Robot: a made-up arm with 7 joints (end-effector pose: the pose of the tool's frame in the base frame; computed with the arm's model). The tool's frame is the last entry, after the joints.
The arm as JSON. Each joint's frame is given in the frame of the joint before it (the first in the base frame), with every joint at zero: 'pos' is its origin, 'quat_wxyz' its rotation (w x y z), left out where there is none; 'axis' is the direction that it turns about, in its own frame. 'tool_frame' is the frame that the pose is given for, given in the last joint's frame.
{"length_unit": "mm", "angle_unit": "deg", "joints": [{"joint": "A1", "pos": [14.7, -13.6, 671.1], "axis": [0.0, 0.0, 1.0]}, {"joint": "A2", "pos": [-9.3, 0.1, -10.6], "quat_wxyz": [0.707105, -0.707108, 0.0, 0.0], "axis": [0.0, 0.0, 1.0]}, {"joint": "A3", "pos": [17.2, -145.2, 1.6], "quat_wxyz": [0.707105, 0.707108, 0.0, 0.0], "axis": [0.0, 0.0, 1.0]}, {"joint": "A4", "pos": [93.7, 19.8, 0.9], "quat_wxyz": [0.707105, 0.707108, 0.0, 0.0], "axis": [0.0, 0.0, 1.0]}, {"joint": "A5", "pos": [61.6, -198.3, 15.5], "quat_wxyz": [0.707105, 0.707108, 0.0, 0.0], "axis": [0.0, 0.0, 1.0]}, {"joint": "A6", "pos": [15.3, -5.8, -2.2], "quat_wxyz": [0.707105, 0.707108, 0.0, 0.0], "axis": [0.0, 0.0, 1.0]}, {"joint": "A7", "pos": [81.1, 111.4, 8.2], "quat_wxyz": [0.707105, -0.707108, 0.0, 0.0], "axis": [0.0, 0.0, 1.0]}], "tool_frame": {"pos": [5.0, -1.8, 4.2], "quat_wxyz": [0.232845, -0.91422, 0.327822, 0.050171]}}
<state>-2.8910 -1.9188 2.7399 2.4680 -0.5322 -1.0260 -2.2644</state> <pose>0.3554 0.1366 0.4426 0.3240 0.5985 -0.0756 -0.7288</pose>
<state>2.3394 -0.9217 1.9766 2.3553 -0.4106 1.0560 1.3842</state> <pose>0.0705 -0.4889 0.8144 0.5317 -0.6237 -0.2071 -0.5342</pose>
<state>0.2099 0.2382 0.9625 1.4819 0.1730 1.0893 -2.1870</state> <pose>0.1781 0.3856 0.7346 0.4037 -0.0573 -0.0218 -0.9128</pose>
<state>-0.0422 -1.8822 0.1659 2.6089 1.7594 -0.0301 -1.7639</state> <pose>-0.4889 -0.0513 0.7413 0.6348 0.3779 0.6721 -0.0493</pose>
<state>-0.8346 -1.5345 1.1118 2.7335 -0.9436 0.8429 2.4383</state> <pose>-0.1798 0.4481 0.7818 0.1068 -0.3430 0.8427 -0.4009</pose>
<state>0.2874 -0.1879 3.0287 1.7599 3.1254 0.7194 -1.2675</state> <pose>-0.4288 -0.0789 0.8529 0.1062 0.7758 0.6027 0.1536</pose>
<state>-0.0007 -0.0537 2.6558 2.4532 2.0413 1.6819 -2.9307</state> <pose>-0.1886 -0.0190 1.0743 0.6676 -0.4167 0.5095 0.3480</pose>
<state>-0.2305 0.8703 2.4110 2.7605 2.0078 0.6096 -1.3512</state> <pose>0.3411 0.0288 1.0379 0.3345 -0.7607 0.4997 0.2443</pose>
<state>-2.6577 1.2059 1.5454 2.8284 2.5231 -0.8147 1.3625</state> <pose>-0.1872 -0.3646 0.6693 0.9000 -0.4343 -0.0173 0.0334</pose>
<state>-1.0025 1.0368 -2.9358 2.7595 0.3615 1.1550 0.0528</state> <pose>0.1068 -0.3006 1.0363 0.4060 -0.7125 0.4865 -0.3013</pose>
